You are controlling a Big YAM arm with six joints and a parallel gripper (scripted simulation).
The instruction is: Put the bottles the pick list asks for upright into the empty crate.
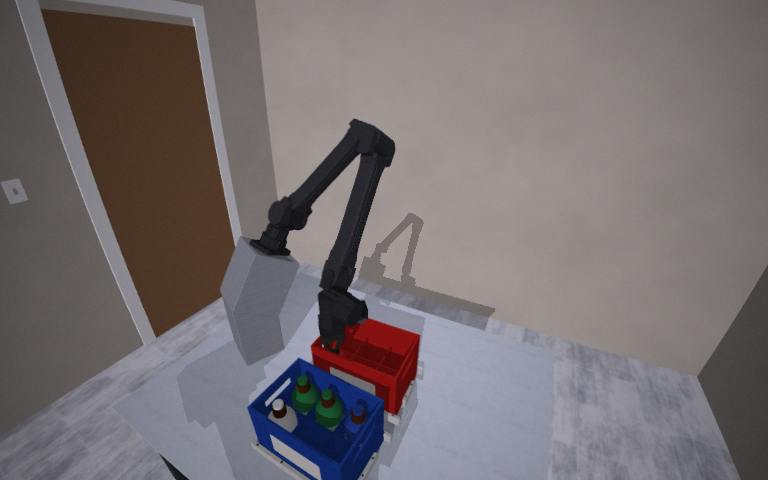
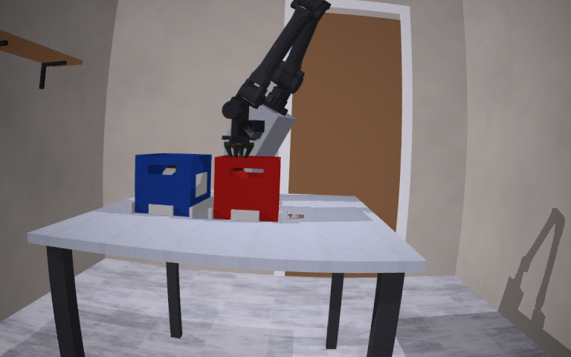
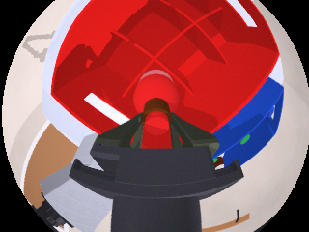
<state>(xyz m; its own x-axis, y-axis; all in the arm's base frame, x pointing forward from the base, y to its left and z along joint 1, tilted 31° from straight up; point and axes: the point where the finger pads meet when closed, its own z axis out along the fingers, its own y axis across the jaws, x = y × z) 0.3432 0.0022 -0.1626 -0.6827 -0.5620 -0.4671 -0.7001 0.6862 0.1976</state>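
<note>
My gripper is now 6 cm above the red-label bottle. Round my hand: blue crate 19 cm to the right, 10 cm ahead, 7 cm below; then red crate 9 cm ahead, 7 cm below, 5 cm to the left; then white-label bottle 23 cm to the right, 6 cm below, 1 cm ahead.
</note>
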